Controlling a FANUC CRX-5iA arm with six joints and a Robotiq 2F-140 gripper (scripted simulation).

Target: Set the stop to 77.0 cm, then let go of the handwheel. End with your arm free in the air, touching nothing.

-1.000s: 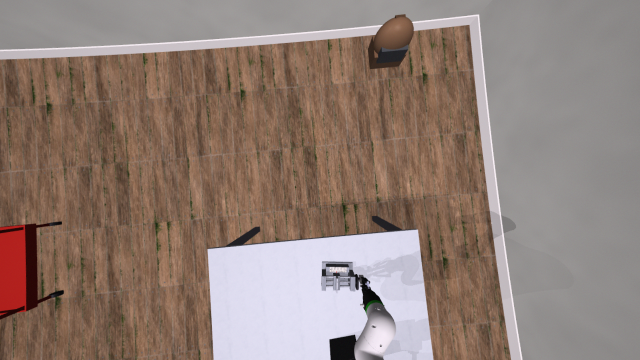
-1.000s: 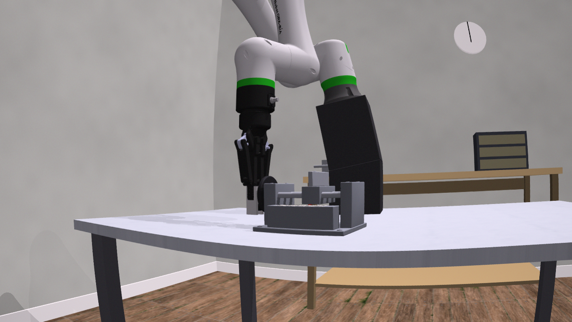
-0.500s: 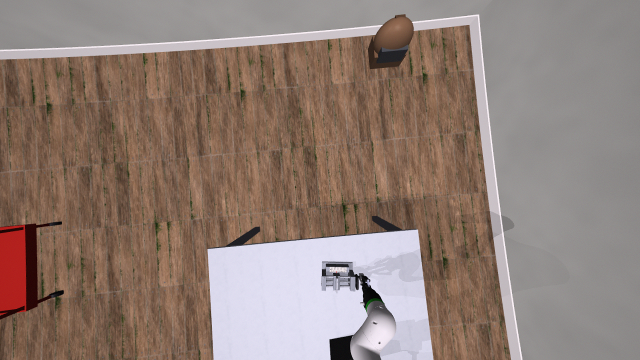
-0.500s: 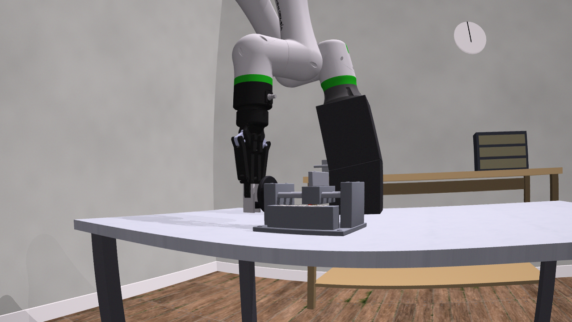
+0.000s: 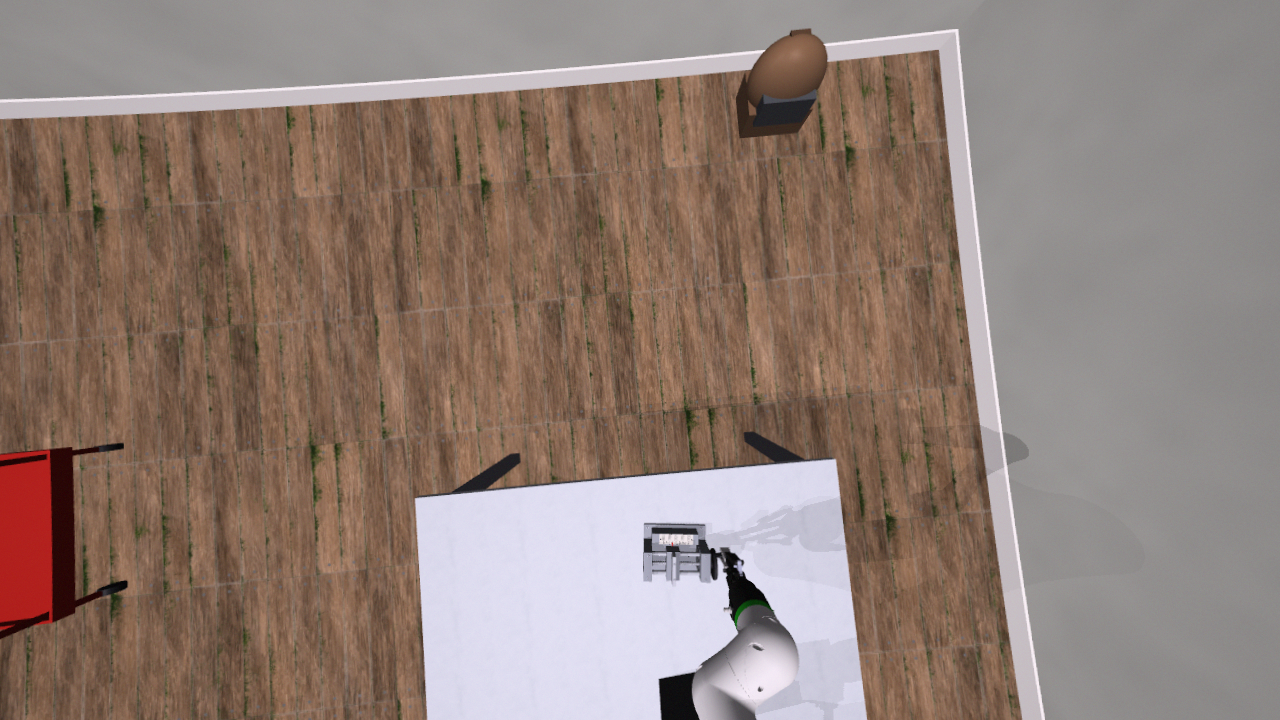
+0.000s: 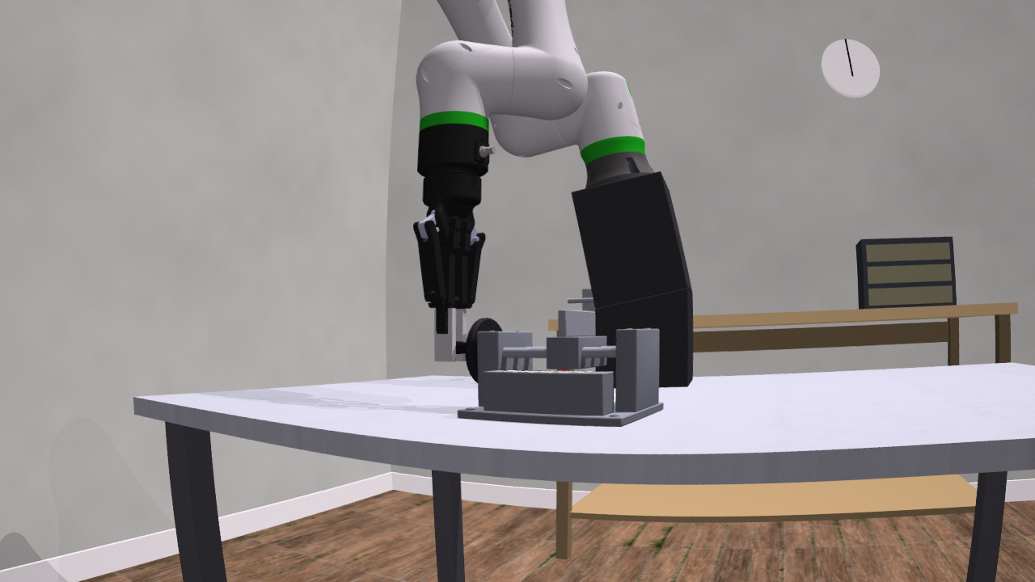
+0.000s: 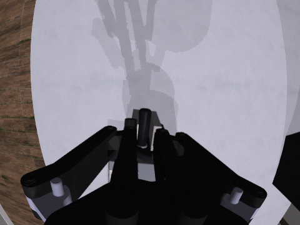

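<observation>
Now: hand 10 mm past the handwheel, 20 mm to the right of it and 20 mm above it. The rest, counted from my hand: crank handle (20 mm below); then stop carriage (20 mm behind, 160 mm to the left, 10 mm below).
</observation>
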